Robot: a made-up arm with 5 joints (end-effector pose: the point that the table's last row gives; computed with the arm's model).
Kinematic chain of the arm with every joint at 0, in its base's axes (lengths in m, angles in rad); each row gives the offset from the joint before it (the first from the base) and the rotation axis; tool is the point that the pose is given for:
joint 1: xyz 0 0 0.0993 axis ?
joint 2: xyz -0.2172 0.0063 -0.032 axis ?
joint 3: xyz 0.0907 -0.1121 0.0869 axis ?
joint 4: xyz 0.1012 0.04 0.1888 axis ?
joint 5: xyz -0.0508 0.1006 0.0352 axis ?
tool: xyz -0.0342 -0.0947 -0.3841
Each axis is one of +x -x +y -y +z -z.
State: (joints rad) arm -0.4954 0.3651 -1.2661 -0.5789 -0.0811
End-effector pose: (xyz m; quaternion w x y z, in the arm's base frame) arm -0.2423 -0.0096 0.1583 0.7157 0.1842 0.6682 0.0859
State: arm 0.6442 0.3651 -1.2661 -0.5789 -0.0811
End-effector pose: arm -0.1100 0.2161 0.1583 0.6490 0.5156 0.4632 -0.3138
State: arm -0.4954 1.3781 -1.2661 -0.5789 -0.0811
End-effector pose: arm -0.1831 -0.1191 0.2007 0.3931 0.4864 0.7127 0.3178
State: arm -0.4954 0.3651 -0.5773 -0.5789 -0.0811
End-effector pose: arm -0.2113 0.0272 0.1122 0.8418 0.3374 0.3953 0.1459
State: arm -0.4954 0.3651 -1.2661 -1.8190 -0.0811
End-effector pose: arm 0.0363 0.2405 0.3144 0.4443 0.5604 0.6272 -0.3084
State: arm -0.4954 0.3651 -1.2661 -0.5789 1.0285
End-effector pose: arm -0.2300 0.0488 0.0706 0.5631 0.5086 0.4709 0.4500
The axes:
joint 1: -z
joint 2: +x
joint 3: -y
joint 4: -x
joint 5: +z

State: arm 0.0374 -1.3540 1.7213 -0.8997 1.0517
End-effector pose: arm -0.1251 0.2555 -0.1001 0.2227 -0.2943 -0.2025 0.9071
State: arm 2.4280 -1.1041 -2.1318 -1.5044 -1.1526
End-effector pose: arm -0.0079 -0.1731 -0.1885 0.9273 -0.2145 -0.1280 0.2788
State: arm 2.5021 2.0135 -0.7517 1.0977 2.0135
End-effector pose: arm 0.1749 -0.1294 -0.2049 0.8984 -0.2565 -0.3215 0.1543
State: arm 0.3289 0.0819 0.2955 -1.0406 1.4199
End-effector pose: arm 0.0696 0.2362 0.2701 0.6806 0.2375 -0.4877 0.4925
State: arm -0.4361 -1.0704 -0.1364 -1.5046 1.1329
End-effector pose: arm -0.1381 0.3450 -0.0501 0.7357 0.2085 -0.0555 0.6420
